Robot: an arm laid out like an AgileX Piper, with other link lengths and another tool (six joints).
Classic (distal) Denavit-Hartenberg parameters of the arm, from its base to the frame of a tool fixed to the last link. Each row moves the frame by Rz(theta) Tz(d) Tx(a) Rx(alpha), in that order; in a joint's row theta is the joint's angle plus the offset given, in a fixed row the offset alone. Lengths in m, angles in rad.
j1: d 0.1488, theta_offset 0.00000, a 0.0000, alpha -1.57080
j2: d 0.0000, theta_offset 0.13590, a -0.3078, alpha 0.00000
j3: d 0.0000, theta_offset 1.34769, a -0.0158, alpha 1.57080
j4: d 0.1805, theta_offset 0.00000, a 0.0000, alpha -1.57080
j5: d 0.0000, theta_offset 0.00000, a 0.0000, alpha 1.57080
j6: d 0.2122, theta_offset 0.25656, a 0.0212, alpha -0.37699
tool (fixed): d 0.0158, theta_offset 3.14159, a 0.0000, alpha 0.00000
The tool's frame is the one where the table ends.
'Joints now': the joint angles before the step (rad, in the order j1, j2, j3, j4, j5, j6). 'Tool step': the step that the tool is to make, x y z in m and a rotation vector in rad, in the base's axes. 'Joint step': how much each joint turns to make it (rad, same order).
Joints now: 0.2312, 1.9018, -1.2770, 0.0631, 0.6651, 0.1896
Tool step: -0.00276, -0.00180, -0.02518, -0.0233, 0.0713, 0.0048
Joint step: 0.0000, 0.0697, -0.0052, -0.0079, 0.0103, -0.0001
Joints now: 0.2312, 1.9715, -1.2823, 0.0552, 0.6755, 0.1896
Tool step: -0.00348, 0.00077, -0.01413, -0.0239, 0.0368, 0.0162
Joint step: 0.0128, 0.0375, 0.0000, -0.0211, 0.0036, 0.0093
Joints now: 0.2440, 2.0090, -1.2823, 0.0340, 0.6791, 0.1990
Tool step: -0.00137, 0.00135, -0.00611, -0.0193, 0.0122, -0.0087
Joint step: 0.0170, 0.0161, 0.0000, -0.0341, 0.0001, 0.0477
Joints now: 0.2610, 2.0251, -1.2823, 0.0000, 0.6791, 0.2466
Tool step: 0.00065, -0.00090, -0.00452, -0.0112, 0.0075, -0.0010
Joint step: 0.0030, 0.0143, -0.0042, -0.0152, 0.0001, 0.0137
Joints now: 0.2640, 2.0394, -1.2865, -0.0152, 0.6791, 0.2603
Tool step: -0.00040, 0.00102, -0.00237, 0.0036, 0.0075, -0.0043
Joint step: 0.0001, 0.0073, -0.0012, 0.0069, 0.0001, 0.0001
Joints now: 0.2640, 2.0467, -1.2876, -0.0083, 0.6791, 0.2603
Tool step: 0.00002, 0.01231, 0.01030, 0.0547, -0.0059, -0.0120
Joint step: 0.0025, -0.0190, -0.0153, 0.0730, 0.0148, -0.0304
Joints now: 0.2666, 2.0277, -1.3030, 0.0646, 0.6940, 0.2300
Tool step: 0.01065, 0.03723, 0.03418, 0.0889, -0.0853, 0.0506
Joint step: 0.0513, -0.0440, -0.0778, 0.0873, 0.0179, -0.0475
